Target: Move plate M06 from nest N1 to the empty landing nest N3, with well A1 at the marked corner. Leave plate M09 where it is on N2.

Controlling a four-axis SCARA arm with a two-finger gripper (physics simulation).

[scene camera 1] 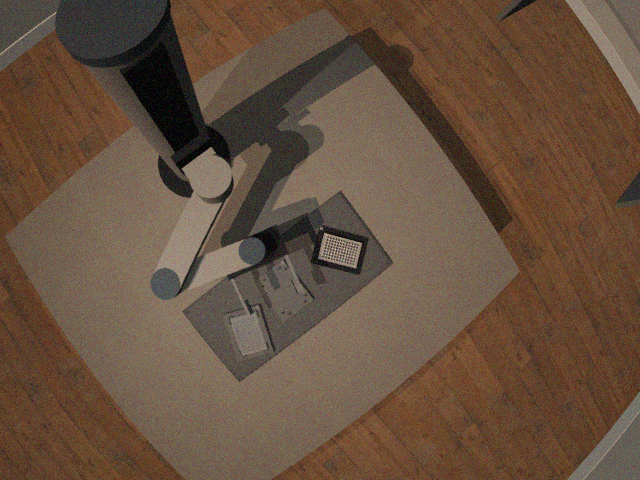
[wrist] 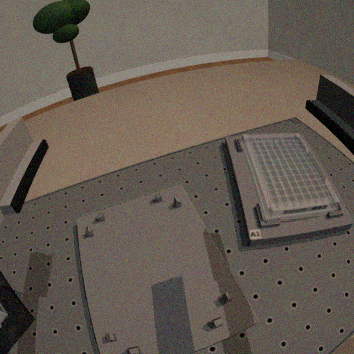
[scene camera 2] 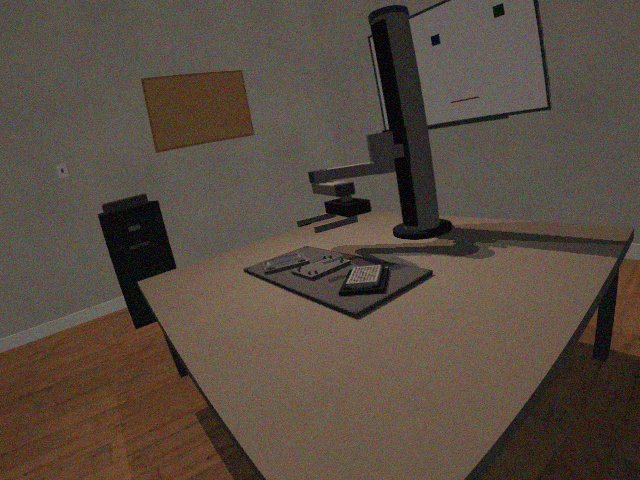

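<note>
Plate M06 [scene camera 1: 341,250] [scene camera 2: 364,276], pale with a grid of wells, sits on black nest N1 [scene camera 1: 354,269] [scene camera 2: 385,285] [wrist: 19,316]; a sliver shows at the wrist view's left edge. Landing nest N3 [scene camera 1: 290,305] [scene camera 2: 320,267] [wrist: 125,260] is a bare grey plate with small corner posts; its marked corner does not show in the wrist view. Clear plate M09 [scene camera 1: 249,333] [scene camera 2: 285,262] [wrist: 290,172] sits on grey nest N2 [wrist: 245,210], whose A1 label faces the camera. My gripper [scene camera 1: 277,302] [scene camera 2: 307,226] [wrist: 179,99] is open and empty, high above the board near N3 and N2.
The nests stand on a perforated grey board [scene camera 1: 206,316] [scene camera 2: 357,310] [wrist: 295,270] on the table [scene camera 1: 413,330] [scene camera 2: 392,372]. The arm's column [scene camera 1: 113,36] [scene camera 2: 413,124] rises behind the board. Shadows of the arm and fingers cross the board and N3.
</note>
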